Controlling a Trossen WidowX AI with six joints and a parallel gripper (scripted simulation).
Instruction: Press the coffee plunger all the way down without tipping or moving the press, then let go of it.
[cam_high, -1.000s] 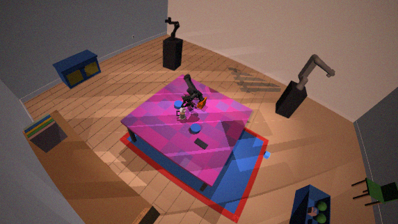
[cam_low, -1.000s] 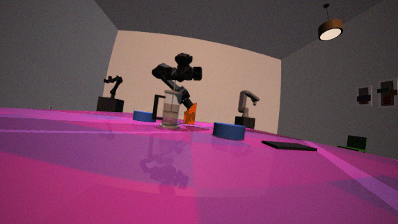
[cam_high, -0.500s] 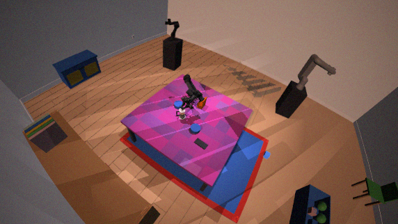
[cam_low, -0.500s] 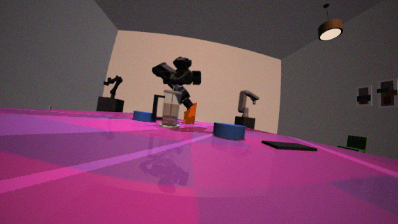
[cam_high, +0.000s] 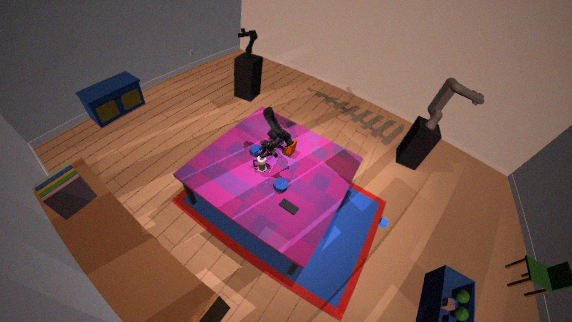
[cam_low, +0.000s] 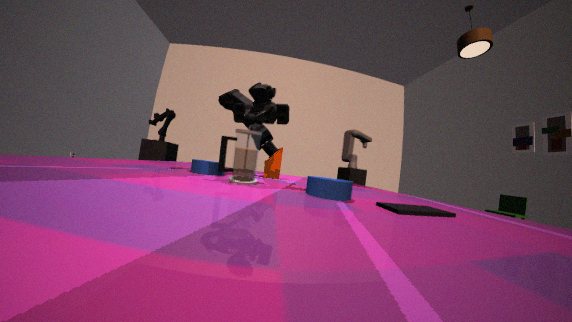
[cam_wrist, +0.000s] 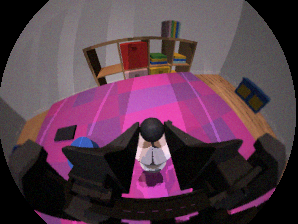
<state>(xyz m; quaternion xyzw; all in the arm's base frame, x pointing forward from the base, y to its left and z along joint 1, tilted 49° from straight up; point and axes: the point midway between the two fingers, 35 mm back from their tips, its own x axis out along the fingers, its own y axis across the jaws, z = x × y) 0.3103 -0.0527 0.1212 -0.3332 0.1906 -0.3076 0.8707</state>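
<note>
Now: the coffee press 9 cm below my gripper tip, 1 cm to the right of it and 1 cm behind it. Also, from my gripper tip: flat black slab: 37 cm to the left, 21 cm ahead, 18 cm below.
</note>
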